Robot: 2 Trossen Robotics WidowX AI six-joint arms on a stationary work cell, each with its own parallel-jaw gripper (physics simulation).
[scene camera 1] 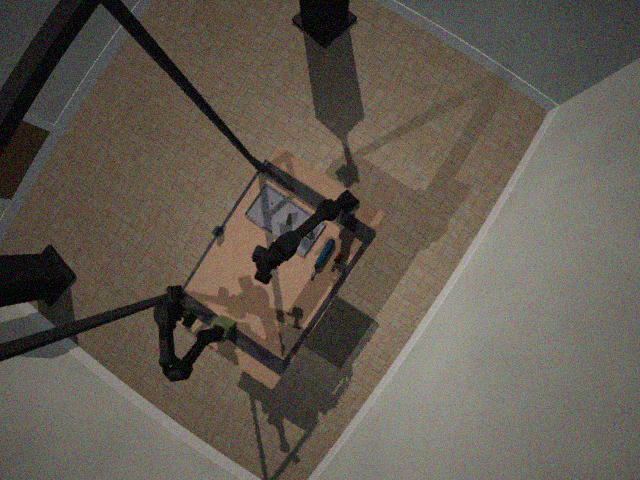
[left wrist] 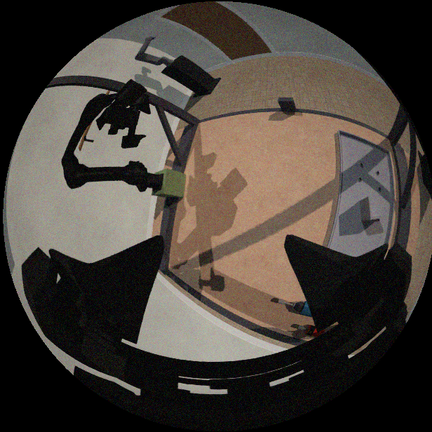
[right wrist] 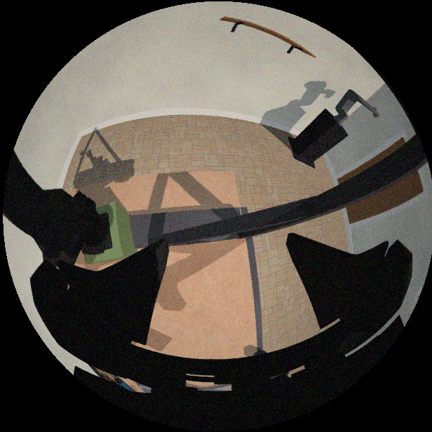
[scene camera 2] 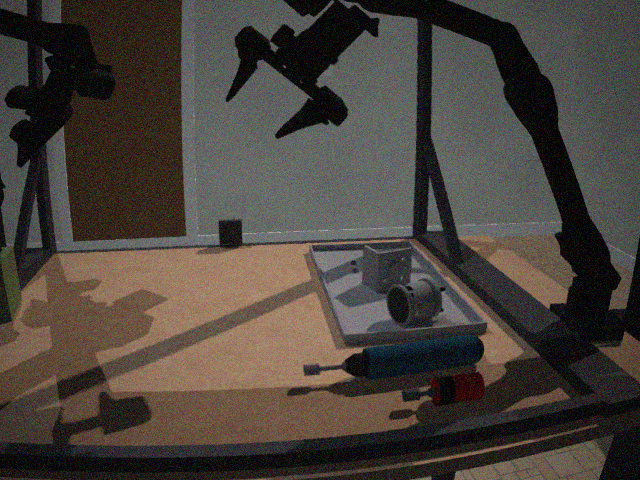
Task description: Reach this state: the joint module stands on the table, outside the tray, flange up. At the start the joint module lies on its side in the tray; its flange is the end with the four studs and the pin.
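Frame: origin at the left arm's base, x left, y up, z ahead, level; centimetres.
Where they show: left gripper, fingertip midpoint: (scene camera 2: 251, 119); right gripper, fingertip midpoint: (scene camera 2: 28, 156); left arm's base, origin of the base link: (scene camera 1: 347, 201) (scene camera 2: 586, 315); right arm's base, origin of the base link: (scene camera 1: 217, 331).
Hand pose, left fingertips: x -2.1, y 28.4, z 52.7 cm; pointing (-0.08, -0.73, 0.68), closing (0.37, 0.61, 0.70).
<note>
Each offset is from my left fingertips to the top centre of the thing. "pt": to the spot under its first point.
The joint module @(dx -0.9, dy -23.8, dz -24.6 cm) (scene camera 2: 426, 301), a grey cylinder with a dark round end facing front-left, lies on its side in the near part of the grey tray @(dx -15.4, dy -29.0, dz -20.3 cm) (scene camera 2: 413, 335) (left wrist: 365, 140). A small dark stud or pin shows at its far right end. My left arm partly covers the tray in scene camera 1, and the module does not show clearly in the left wrist view. My left gripper (scene camera 2: 252, 118) (left wrist: 226, 242) is open and empty, high above the table, to the left of the tray in scene camera 2. My right gripper (right wrist: 229, 243) is open and empty, high up at the far left in scene camera 2.
A grey bracket @(dx -15.1, dy -23.2, dz -20.7 cm) (scene camera 2: 385, 268) stands in the tray behind the module. A blue tool @(pt dx +14.3, dy -26.5, dz -24.2 cm) (scene camera 1: 325, 252) (scene camera 2: 423, 356) and a red tool @(dx +22.2, dy -27.1, dz -25.6 cm) (scene camera 2: 467, 388) lie before the tray. A green block (scene camera 1: 223, 328) (left wrist: 172, 183) is at the right arm's base. A dark box @(dx -37.1, dy -24.8, dz +12.1 cm) (scene camera 2: 230, 233) is at the back edge.
</note>
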